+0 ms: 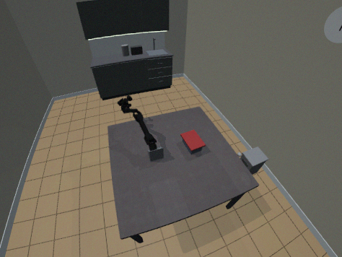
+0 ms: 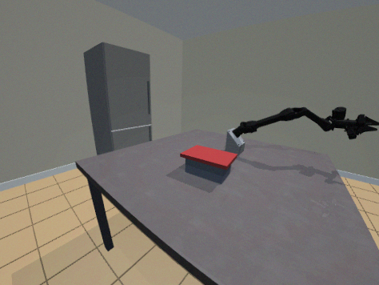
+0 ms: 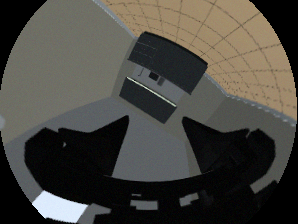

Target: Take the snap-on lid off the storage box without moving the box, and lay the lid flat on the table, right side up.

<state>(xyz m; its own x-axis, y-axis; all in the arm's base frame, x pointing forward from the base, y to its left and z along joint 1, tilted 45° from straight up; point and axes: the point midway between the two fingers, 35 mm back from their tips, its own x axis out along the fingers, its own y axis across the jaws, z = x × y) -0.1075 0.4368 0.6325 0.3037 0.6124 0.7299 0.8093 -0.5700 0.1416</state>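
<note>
Right now the lid is 800 mm to the right of my gripper tip, 520 mm ahead of it and 190 mm below it. Also, from my gripper tip: blue-grey storage box 800 mm to the right, 520 mm ahead, 240 mm below.
</note>
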